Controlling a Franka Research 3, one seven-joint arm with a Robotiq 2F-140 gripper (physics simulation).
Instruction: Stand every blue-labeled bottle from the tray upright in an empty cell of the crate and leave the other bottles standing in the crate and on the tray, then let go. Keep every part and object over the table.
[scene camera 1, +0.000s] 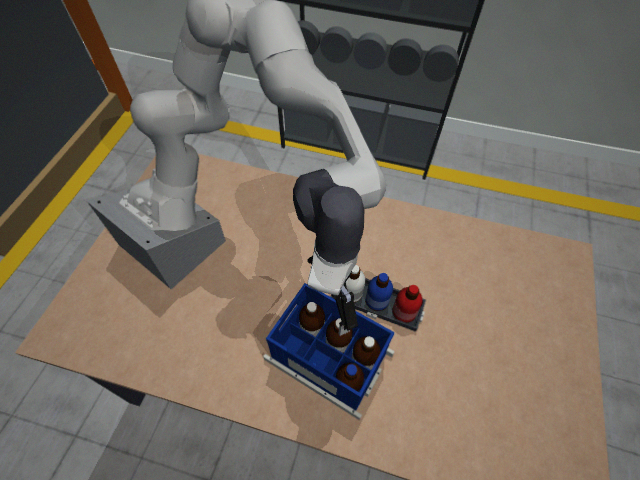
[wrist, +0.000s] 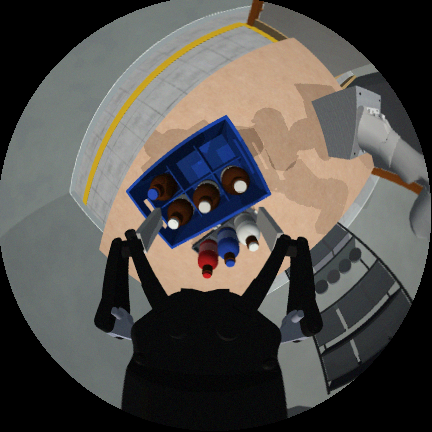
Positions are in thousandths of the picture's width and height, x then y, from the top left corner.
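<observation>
Gripper (scene camera 1: 515, 639) visible, also in the wrist view (wrist: 483, 499). White bottle (wrist: 573, 538) visible. Red bottle (scene camera 1: 640, 624) visible.
</observation>
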